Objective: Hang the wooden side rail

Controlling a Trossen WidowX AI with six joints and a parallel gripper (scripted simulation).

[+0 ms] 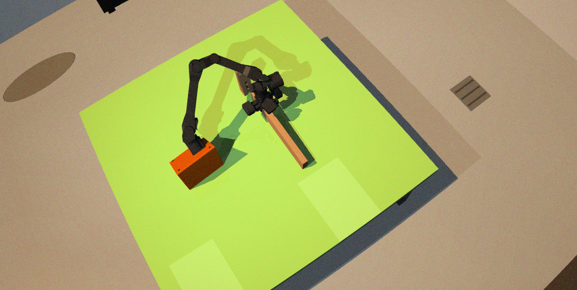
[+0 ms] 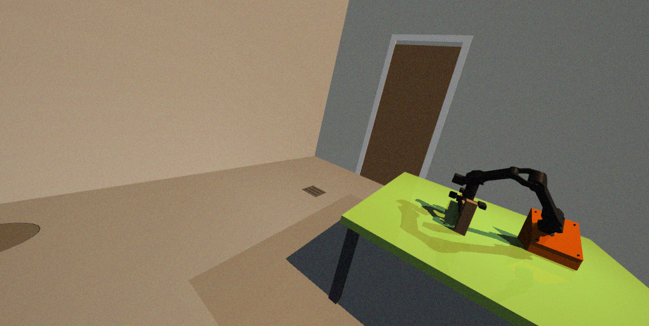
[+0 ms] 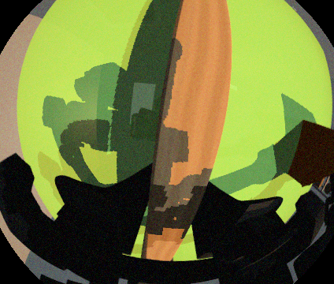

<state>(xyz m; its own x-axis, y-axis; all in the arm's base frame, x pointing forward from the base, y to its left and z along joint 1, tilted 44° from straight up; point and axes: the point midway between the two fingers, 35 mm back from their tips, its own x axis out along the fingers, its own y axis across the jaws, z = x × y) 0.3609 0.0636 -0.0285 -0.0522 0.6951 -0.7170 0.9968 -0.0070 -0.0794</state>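
The headboard post lies 17 cm to the left of my gripper tip, 4 cm above it and 1 cm ahead of it.
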